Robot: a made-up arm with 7 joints. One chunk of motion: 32 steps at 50 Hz.
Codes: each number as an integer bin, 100 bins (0 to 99) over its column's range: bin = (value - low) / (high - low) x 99, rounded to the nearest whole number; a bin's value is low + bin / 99 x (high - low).
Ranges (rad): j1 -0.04..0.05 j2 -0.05..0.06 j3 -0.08..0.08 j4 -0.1..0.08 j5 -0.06..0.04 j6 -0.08..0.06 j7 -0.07..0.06
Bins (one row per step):
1: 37 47 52 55 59 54 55
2: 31 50 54 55 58 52 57
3: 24 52 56 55 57 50 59
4: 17 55 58 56 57 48 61
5: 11 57 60 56 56 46 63
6: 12 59 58 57 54 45 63
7: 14 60 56 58 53 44 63
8: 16 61 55 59 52 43 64
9: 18 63 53 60 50 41 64
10: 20 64 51 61 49 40 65
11: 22 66 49 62 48 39 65
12: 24 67 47 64 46 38 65
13: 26 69 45 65 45 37 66
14: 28 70 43 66 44 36 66
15: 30 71 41 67 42 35 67
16: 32 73 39 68 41 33 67
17: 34 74 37 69 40 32 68
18: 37 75 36 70 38 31 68
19: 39 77 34 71 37 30 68
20: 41 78 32 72 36 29 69
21: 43 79 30 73 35 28 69
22: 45 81 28 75 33 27 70
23: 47 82 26 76 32 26 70
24: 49 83 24 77 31 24 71
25: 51 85 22 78 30 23 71
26: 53 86 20 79 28 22 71
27: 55 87 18 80 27 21 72
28: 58 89 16 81 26 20 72
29: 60 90 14 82 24 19 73
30: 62 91 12 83 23 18 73
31: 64 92 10 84 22 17 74
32: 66 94 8 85 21 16 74
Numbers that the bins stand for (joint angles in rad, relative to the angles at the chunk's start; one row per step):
1: -0.0064 0.0022 0.0040 0.0000 -0.0004 -0.0036 0.0022
2: -0.0118 0.0056 0.0073 0.0000 -0.0014 -0.0065 0.0048
3: -0.0182 0.0078 0.0105 0.0000 -0.0024 -0.0093 0.0075
4: -0.0245 0.0111 0.0137 0.0018 -0.0024 -0.0121 0.0101
5: -0.0300 0.0133 0.0170 0.0018 -0.0034 -0.0149 0.0127
6: -0.0291 0.0156 0.0137 0.0036 -0.0055 -0.0164 0.0127
7: -0.0273 0.0167 0.0105 0.0055 -0.0065 -0.0178 0.0127
8: -0.0255 0.0178 0.0089 0.0073 -0.0075 -0.0192 0.0140
9: -0.0236 0.0200 0.0057 0.0091 -0.0095 -0.0220 0.0140
10: -0.0218 0.0211 0.0024 0.0109 -0.0105 -0.0234 0.0154
11: -0.0200 0.0233 -0.0008 0.0127 -0.0115 -0.0248 0.0154
12: -0.0182 0.0244 -0.0040 0.0164 -0.0135 -0.0263 0.0154
13: -0.0164 0.0267 -0.0073 0.0182 -0.0145 -0.0277 0.0167
14: -0.0145 0.0278 -0.0105 0.0200 -0.0156 -0.0291 0.0167
15: -0.0127 0.0289 -0.0137 0.0218 -0.0176 -0.0305 0.0180
16: -0.0109 0.0311 -0.0170 0.0236 -0.0186 -0.0333 0.0180
17: -0.0091 0.0322 -0.0202 0.0255 -0.0196 -0.0347 0.0193
18: -0.0064 0.0333 -0.0218 0.0273 -0.0216 -0.0362 0.0193
19: -0.0045 0.0356 -0.0251 0.0291 -0.0226 -0.0376 0.0193
20: -0.0027 0.0367 -0.0283 0.0309 -0.0236 -0.0390 0.0206
21: -0.0009 0.0378 -0.0315 0.0327 -0.0246 -0.0404 0.0206
22: 0.0009 0.0400 -0.0347 0.0364 -0.0267 -0.0418 0.0219
23: 0.0027 0.0411 -0.0380 0.0382 -0.0277 -0.0432 0.0219
24: 0.0045 0.0422 -0.0412 0.0400 -0.0287 -0.0461 0.0232
25: 0.0064 0.0444 -0.0444 0.0418 -0.0297 -0.0475 0.0232
26: 0.0082 0.0456 -0.0477 0.0436 -0.0317 -0.0489 0.0232
27: 0.0100 0.0467 -0.0509 0.0455 -0.0327 -0.0503 0.0245
28: 0.0127 0.0489 -0.0541 0.0473 -0.0337 -0.0517 0.0245
29: 0.0145 0.0500 -0.0574 0.0491 -0.0358 -0.0531 0.0259
30: 0.0164 0.0511 -0.0606 0.0509 -0.0368 -0.0545 0.0259
31: 0.0182 0.0522 -0.0638 0.0527 -0.0378 -0.0560 0.0272
32: 0.0200 0.0544 -0.0671 0.0545 -0.0388 -0.0574 0.0272

